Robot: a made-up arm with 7 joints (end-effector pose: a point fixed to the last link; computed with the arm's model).
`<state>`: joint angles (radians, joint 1 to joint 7).
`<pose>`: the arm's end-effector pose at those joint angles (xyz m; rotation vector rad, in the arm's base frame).
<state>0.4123 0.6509 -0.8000 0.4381 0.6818 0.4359 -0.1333</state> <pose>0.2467 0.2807 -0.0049 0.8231 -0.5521 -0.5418</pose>
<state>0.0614 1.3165 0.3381 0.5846 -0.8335 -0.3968 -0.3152</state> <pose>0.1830 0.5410 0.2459 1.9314 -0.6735 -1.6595</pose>
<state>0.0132 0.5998 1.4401 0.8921 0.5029 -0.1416 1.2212</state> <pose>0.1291 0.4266 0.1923 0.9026 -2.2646 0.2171</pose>
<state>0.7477 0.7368 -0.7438 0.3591 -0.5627 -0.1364 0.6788</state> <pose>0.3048 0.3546 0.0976 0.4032 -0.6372 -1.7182</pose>
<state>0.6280 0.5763 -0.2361 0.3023 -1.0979 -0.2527 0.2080</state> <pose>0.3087 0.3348 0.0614 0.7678 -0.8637 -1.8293</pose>
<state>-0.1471 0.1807 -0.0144 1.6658 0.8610 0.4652 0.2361</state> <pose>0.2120 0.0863 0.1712 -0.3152 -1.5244 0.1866</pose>
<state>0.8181 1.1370 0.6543 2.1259 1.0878 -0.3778 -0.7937</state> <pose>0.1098 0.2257 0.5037 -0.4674 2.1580 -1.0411</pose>
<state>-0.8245 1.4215 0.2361 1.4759 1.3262 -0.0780 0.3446</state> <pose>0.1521 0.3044 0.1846 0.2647 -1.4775 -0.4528</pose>
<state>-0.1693 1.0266 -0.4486 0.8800 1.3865 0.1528 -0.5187</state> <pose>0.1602 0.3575 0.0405 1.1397 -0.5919 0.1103</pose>
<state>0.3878 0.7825 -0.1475 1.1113 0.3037 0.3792 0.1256</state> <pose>0.3313 0.2786 0.1616 0.8569 -1.3988 -0.5182</pose>
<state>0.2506 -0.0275 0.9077 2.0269 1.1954 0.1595 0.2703</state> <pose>0.1856 0.2214 0.3415 0.1282 -2.6765 1.2504</pose>
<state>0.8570 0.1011 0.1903 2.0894 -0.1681 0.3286 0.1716</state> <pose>0.2657 0.1178 0.4436 1.1336 -2.8512 0.0534</pose>
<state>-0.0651 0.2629 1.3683 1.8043 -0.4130 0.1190 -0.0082</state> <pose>0.1221 0.3688 0.2352 2.2001 -1.0121 0.0980</pose>
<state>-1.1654 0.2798 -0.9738 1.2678 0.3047 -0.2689 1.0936</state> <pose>-0.2297 0.0150 0.2103 -1.6657 -0.6728 -0.1002</pose>
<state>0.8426 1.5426 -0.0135 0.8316 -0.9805 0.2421 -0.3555</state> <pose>0.1876 0.5393 0.4605 2.7574 0.0823 -1.0082</pose>
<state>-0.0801 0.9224 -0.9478 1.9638 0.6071 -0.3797 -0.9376</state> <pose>0.1225 0.1067 0.1550 0.5219 -1.8120 -0.1261</pose>
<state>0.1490 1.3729 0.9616 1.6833 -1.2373 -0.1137 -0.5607</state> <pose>0.1687 0.3692 0.4996 -2.1816 0.1411 0.7662</pose>
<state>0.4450 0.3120 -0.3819 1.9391 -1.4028 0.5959 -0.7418</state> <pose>0.2949 0.1268 0.3179 -2.4250 1.4057 0.2708</pose>
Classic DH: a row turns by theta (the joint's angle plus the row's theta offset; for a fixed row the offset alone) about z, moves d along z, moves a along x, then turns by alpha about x. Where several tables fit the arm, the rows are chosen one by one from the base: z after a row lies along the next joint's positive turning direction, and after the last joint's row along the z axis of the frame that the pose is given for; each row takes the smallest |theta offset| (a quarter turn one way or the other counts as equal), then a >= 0, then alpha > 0; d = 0 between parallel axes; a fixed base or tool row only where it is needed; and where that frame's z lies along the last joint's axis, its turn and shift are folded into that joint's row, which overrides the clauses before.
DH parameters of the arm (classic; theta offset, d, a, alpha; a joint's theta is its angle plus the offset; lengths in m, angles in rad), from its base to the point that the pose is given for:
base (fixed): 0 0.38 0.03 1.5708
joint 1: -1.5708 -0.15 0.02 -1.5708
joint 2: -1.5708 0.01 0.02 1.5708
joint 3: -1.5708 -0.22 0.01 -1.5708
joint 4: 0 0.01 -0.03 1.5708
joint 5: 0 -0.18 0.01 1.5708
joint 6: -1.5708 -0.02 0.02 -1.5708
joint 7: 1.4094 0.0123 0.0344 -1.111
tool (fixed): 1.1733 -0.0277 0 0

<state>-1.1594 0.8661 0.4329 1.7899 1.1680 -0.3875 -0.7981</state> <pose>0.0683 0.2799 0.1749 1.3230 -1.1811 0.3849</pose>
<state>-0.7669 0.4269 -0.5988 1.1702 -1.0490 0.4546 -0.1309</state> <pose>-0.1132 0.1696 -0.0060 0.2549 -0.6399 -2.1543</pose>
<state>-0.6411 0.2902 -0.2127 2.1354 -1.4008 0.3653 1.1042</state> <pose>0.0585 0.1322 0.1358 0.1794 -0.7796 -1.9510</pose>
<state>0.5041 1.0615 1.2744 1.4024 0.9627 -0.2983 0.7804</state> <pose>0.1158 0.3798 0.4630 -1.1451 2.3025 0.0048</pose>
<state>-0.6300 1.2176 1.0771 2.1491 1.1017 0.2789 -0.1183</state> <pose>0.1614 0.2210 0.3428 0.8478 -2.2334 -0.4485</pose>
